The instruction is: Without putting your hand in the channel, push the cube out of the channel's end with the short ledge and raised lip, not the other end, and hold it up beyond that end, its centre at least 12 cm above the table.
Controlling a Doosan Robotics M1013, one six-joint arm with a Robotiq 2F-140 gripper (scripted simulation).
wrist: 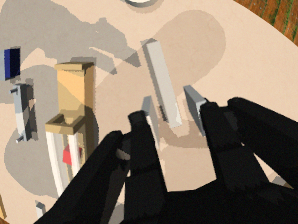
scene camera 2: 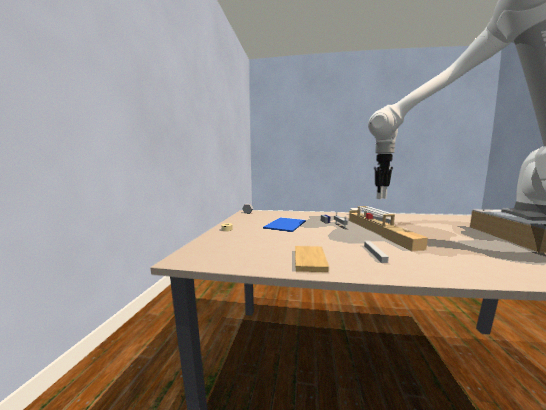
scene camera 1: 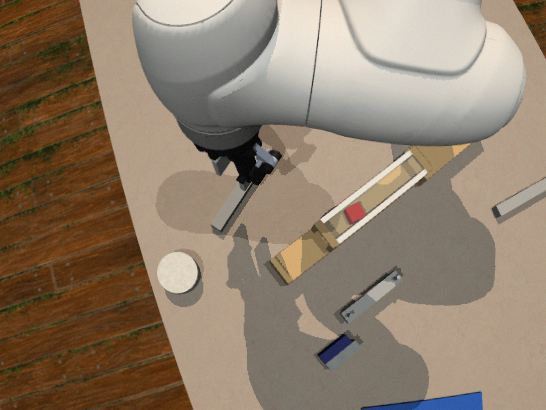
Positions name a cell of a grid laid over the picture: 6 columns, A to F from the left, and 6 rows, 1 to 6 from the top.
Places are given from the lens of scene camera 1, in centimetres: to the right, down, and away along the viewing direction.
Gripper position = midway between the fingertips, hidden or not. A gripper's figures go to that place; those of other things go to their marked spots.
my gripper (scene camera 1: C3): -5, -4, 71
grey bar (scene camera 1: C3): -6, -2, 81
